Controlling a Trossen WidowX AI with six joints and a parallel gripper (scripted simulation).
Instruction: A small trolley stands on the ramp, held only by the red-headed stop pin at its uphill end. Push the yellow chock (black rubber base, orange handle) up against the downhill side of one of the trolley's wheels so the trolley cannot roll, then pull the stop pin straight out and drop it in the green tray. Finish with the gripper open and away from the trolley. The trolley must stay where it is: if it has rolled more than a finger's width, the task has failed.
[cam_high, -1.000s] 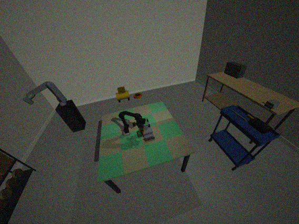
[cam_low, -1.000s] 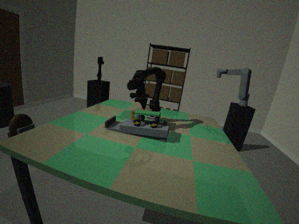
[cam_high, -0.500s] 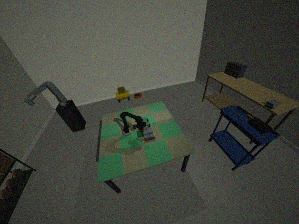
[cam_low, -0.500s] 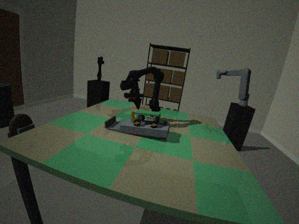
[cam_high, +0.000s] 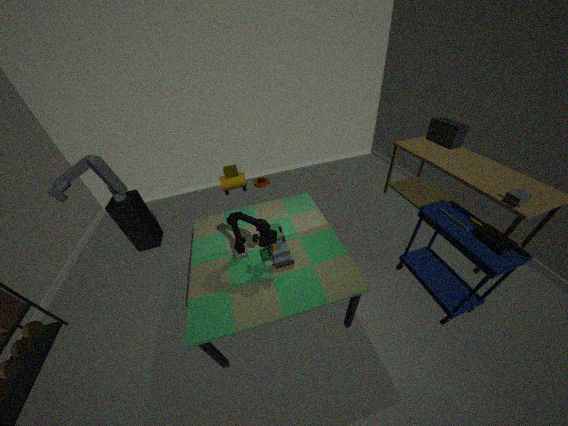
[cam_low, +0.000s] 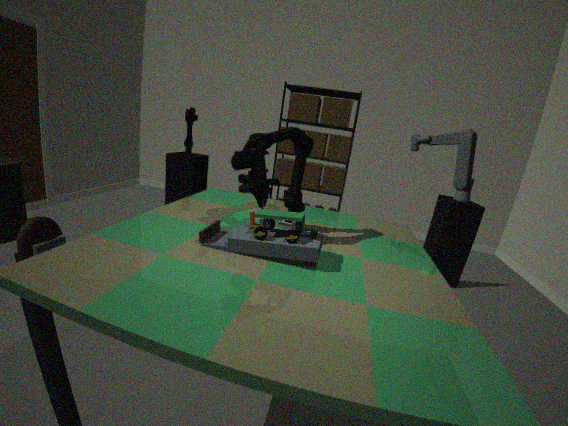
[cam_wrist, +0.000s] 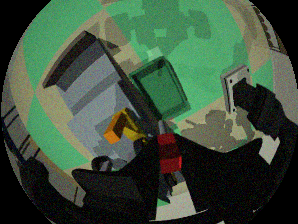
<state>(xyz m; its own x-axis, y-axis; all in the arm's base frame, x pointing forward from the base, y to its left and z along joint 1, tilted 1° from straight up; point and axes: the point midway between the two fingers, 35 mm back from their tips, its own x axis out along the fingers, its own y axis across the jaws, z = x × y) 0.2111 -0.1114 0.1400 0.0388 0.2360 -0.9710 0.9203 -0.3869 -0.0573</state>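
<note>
Now: gripper tip right at the red-headed stop pin. Round my gripper tip: dark green tray: 140 mm below, 20 mm behind; yellow chock: 50 mm below, 50 mm ahead; grey ramp: 110 mm ahead, 90 mm to the left, 90 mm below.
</note>
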